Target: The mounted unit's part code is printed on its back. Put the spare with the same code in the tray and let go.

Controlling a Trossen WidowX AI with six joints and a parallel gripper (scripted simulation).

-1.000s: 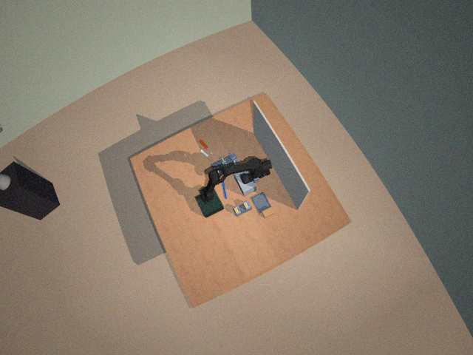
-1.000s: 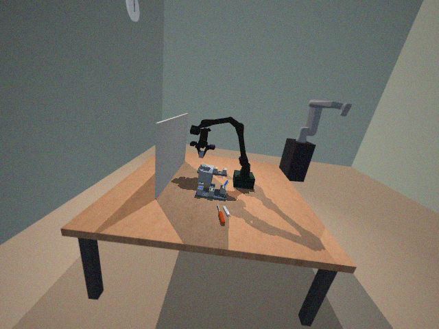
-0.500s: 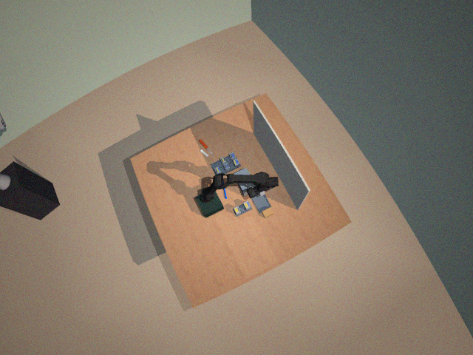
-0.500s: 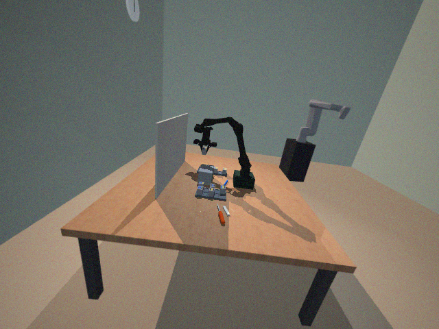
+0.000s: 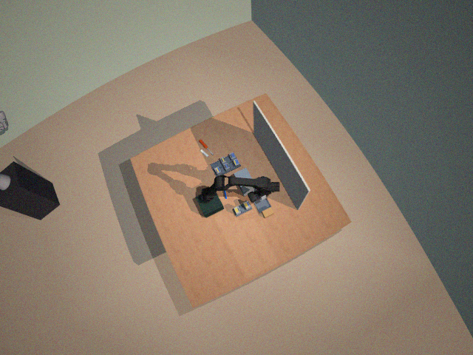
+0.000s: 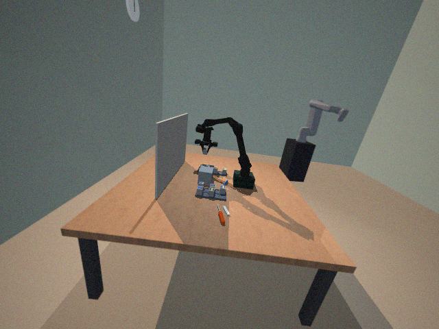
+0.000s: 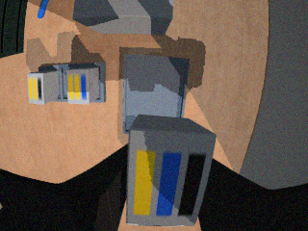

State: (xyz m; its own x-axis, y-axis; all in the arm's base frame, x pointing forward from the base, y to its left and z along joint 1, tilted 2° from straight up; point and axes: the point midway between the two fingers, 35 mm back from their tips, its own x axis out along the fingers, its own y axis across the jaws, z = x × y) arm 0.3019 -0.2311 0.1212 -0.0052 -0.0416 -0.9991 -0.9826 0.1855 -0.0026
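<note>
The grey tray is 16 cm below my gripper tip. The rest, counted from my gripper tip: grey spare 3 cm above; tall grey panel 24 cm ahead, 14 cm to the left, 6 cm above; grey mounted unit 1 cm behind, 19 cm to the left, 11 cm below.
</note>
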